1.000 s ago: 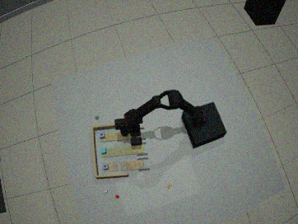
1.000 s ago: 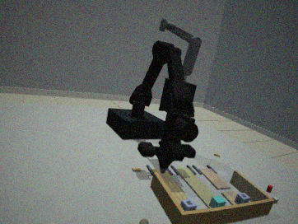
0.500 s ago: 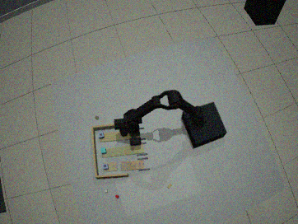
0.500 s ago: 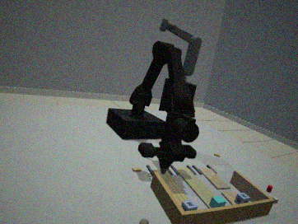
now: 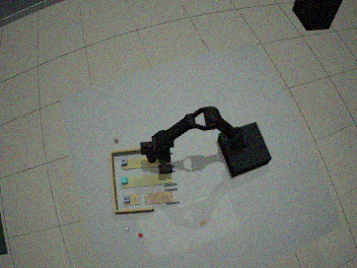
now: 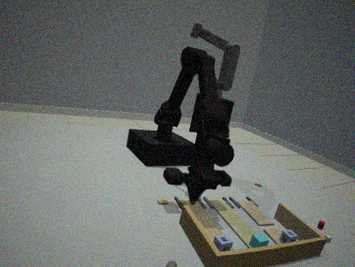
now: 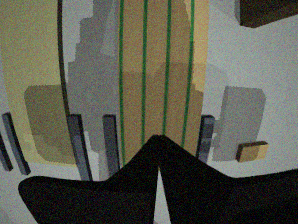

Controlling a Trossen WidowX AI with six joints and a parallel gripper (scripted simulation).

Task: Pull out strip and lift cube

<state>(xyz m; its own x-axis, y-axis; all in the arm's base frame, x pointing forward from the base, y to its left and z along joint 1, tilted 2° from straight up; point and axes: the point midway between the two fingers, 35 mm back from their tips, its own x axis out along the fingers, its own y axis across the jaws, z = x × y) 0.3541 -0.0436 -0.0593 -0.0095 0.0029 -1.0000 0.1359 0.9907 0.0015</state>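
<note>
The strip lies 10 cm ahead of my gripper tip and 1 cm to the right of it. From my gripper tip the other things lie so: red piece (21 cm ahead, 35 cm to the left, 1 cm above).
</note>
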